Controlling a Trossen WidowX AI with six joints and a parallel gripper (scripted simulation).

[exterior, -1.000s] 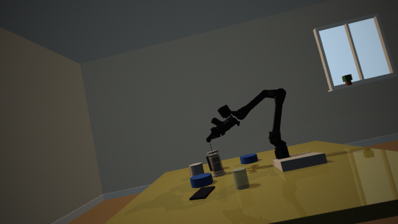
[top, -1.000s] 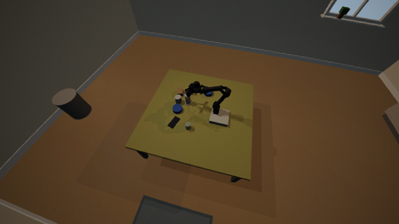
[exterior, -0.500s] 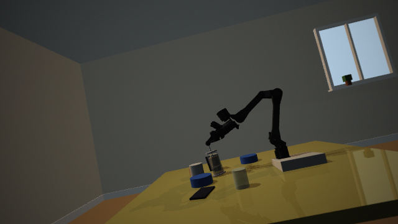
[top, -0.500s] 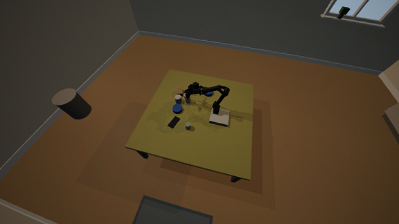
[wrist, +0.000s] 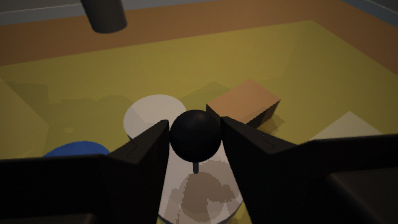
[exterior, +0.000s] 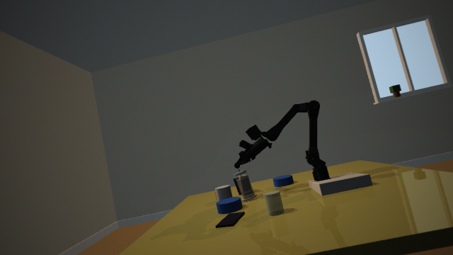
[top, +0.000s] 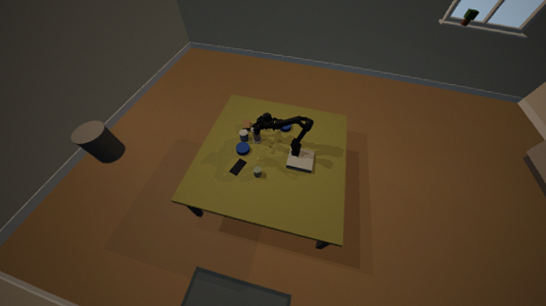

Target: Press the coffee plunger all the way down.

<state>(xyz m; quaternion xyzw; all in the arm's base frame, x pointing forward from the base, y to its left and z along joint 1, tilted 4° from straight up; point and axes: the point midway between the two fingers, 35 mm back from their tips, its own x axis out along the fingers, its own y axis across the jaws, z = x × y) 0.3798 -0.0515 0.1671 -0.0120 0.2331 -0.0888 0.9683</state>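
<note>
Now: the coffee press 100 mm below my gripper tip, 10 mm to the right of it and 10 mm behind it. Also, from my gripper tip: pale green cup (350 mm to the left, 150 mm below, 150 mm behind); then flat black slab (330 mm to the left, 180 mm below, 30 mm ahead).
</note>
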